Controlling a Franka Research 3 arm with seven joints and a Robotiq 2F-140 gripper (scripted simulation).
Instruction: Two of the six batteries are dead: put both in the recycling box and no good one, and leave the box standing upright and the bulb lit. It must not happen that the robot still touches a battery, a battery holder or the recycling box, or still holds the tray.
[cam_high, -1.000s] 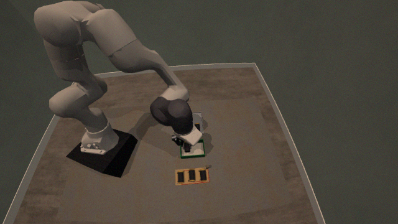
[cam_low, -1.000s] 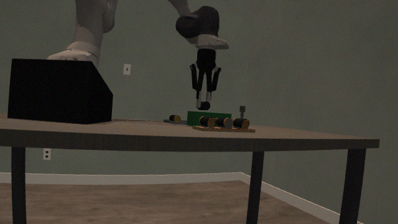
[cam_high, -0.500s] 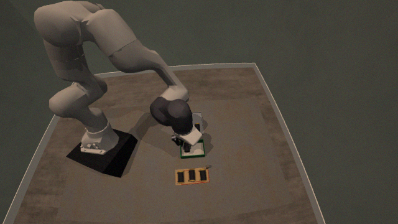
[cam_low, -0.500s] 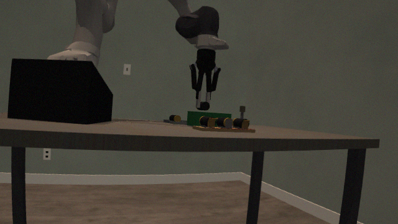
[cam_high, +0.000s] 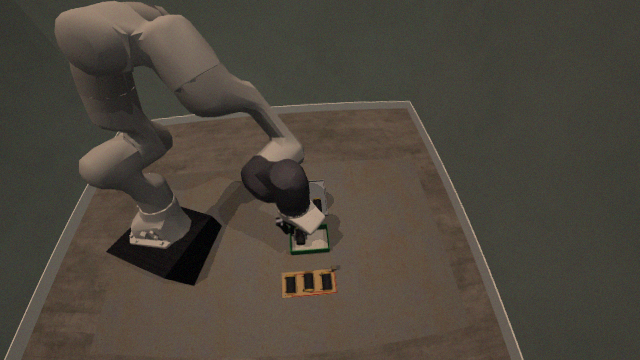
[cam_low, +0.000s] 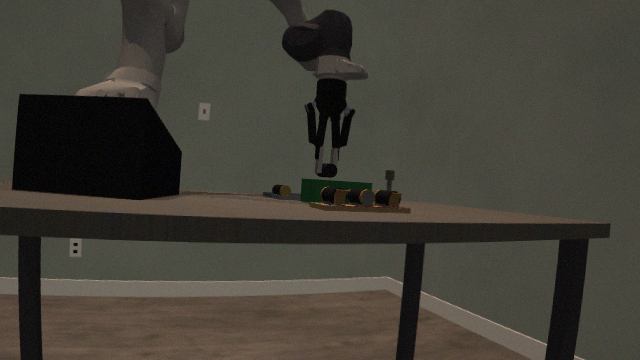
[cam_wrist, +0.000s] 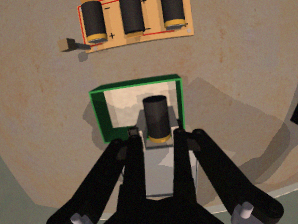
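The green recycling box lies 9 cm below my hand and 3 cm ahead of it. Round my hand: holder 16 cm to the right, 10 cm below, 1 cm ahead; then bulb 13 cm to the right, 10 cm ahead, 3 cm below; then grey tray 20 cm to the left, 10 cm below, 3 cm ahead.
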